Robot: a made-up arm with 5 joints. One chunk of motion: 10 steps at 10 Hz.
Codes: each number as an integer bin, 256 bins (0 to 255) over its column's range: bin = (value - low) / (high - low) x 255, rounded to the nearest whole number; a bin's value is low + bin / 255 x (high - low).
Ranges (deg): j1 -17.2..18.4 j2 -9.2..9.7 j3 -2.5..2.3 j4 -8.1..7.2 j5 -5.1..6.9
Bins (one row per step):
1: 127 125 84 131 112
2: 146 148 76 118 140
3: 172 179 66 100 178
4: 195 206 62 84 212
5: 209 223 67 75 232
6: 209 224 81 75 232
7: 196 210 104 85 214
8: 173 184 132 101 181
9: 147 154 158 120 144
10: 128 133 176 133 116
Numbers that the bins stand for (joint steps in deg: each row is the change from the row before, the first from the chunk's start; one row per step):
1: 0.530 0.065 -0.919 -0.240 0.171
2: 3.183 1.769 -1.069 -1.020 1.488
3: 6.813 4.067 -1.258 -2.100 3.276
4: 10.024 6.068 -1.333 -3.060 4.876
5: 11.978 7.328 -1.239 -3.600 5.818
6: 11.978 7.402 -0.975 -3.600 5.818
7: 10.163 6.365 -0.542 -3.000 4.971
8: 6.952 4.438 -0.015 -2.040 3.418
9: 3.322 2.214 0.474 -0.900 1.676
10: 0.670 0.658 0.813 -0.120 0.359

